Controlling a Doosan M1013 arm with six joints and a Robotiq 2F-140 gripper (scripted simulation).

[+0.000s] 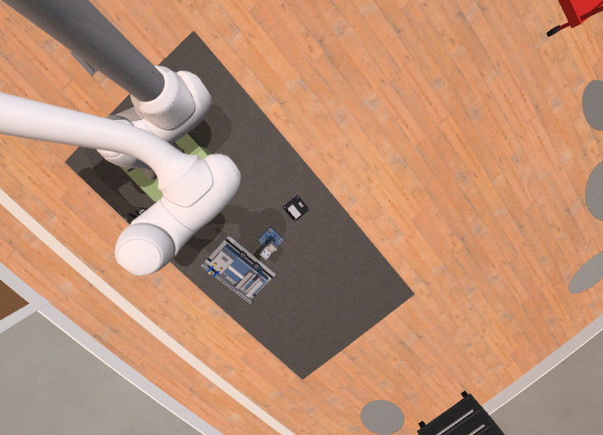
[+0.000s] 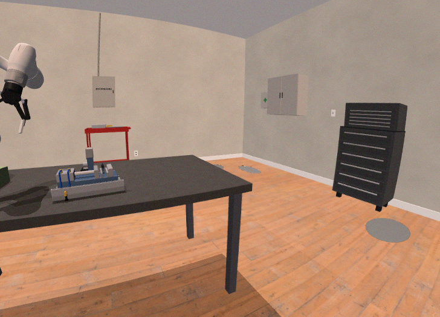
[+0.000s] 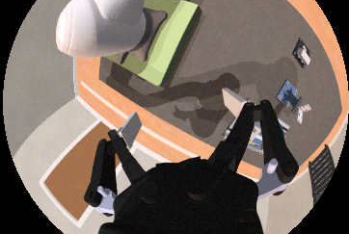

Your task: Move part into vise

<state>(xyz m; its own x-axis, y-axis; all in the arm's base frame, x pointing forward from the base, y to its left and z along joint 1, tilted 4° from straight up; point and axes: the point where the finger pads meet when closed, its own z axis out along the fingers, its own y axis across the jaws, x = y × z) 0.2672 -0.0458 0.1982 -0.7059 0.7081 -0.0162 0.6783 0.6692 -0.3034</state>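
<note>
The part is 310 mm to the left of my hand, 310 mm ahead of it and 270 mm below it. Also, from my hand: black infeed plate: 330 mm to the left, 310 mm ahead, 290 mm below.
</note>
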